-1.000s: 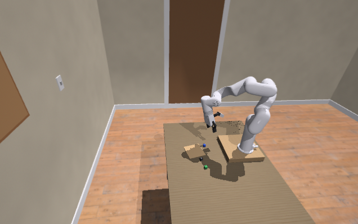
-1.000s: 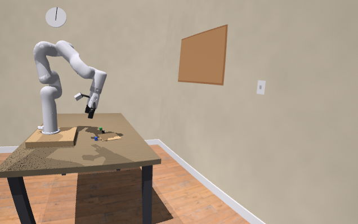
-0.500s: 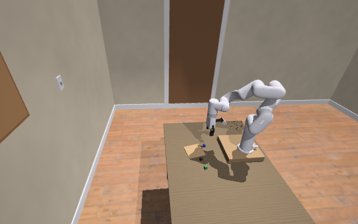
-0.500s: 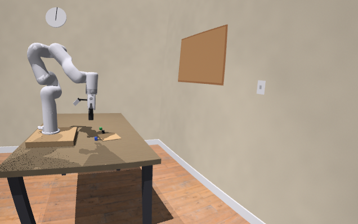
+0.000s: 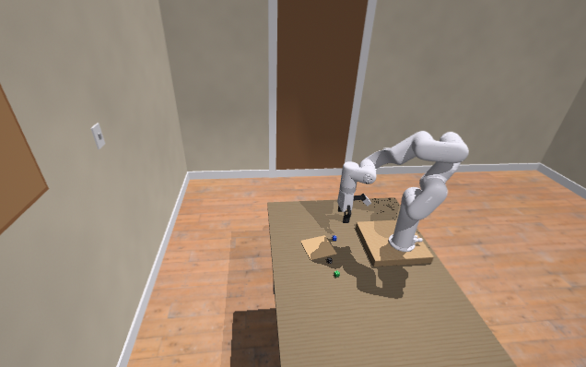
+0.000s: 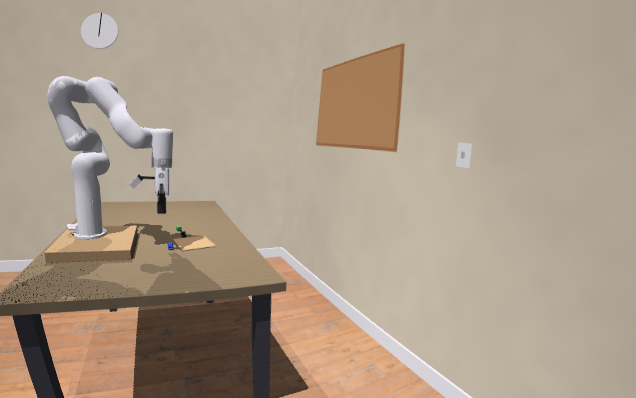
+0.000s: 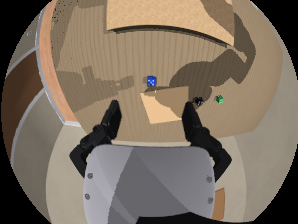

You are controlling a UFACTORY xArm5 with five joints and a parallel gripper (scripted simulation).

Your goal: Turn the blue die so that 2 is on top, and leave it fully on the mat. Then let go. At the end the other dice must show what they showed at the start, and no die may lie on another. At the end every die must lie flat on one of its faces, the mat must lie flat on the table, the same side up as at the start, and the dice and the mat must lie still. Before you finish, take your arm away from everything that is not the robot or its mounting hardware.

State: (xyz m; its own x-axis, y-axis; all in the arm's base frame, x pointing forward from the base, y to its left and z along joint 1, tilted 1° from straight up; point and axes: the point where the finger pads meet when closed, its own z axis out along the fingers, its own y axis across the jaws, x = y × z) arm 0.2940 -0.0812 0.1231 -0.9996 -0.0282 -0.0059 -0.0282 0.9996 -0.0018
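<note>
Right now my hand is 150 mm above the blue die and 30 mm short of it. Round my hand: green die: 240 mm to the left, 150 mm below, 70 mm ahead; black die: 150 mm to the left, 150 mm below, 90 mm ahead; tan mat: 160 mm below, 120 mm ahead, 50 mm to the left.
</note>
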